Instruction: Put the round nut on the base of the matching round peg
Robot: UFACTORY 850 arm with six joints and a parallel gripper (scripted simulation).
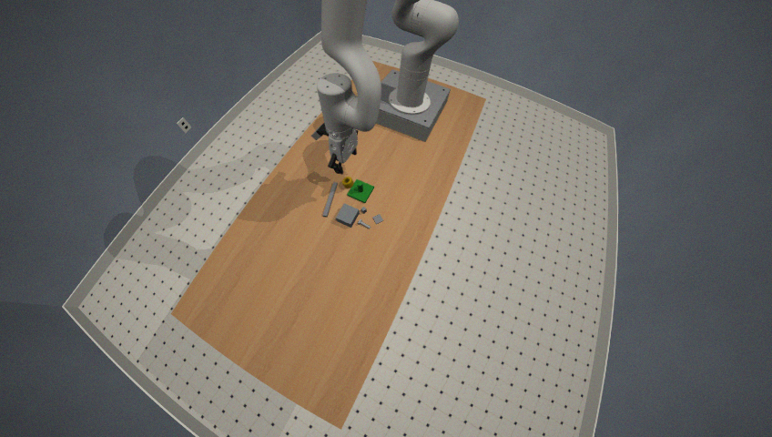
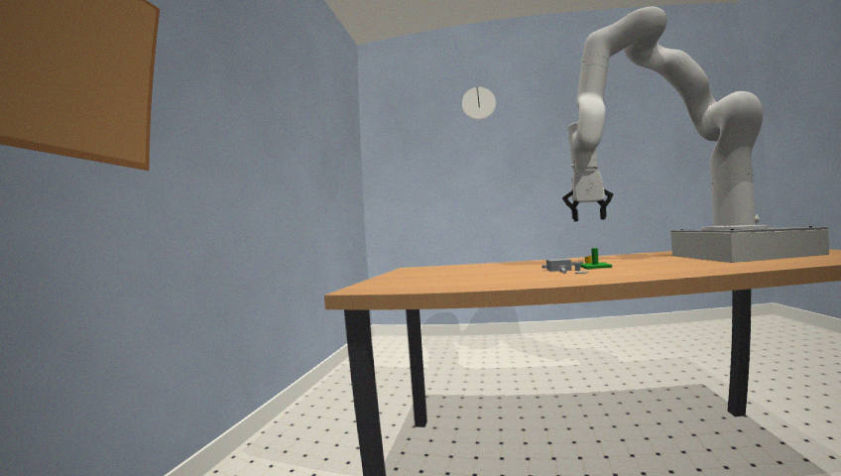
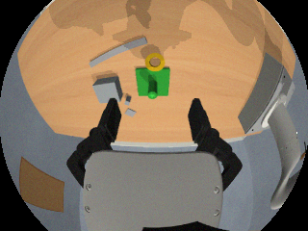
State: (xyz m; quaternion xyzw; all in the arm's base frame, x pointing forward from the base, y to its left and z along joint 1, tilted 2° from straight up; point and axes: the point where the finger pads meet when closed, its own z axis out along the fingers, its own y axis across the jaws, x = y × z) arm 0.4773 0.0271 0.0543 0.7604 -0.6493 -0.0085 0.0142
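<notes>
My hand is 150 mm above the long grey bar, 100 mm short of it and 20 mm to the left of it. The rest, counted from my hand: grey block: 140 mm below, 110 mm ahead, 80 mm to the left; then small grey bolt: 150 mm below, 140 mm to the left, 110 mm ahead; then small grey plate: 180 mm to the left, 160 mm below, 60 mm ahead.
</notes>
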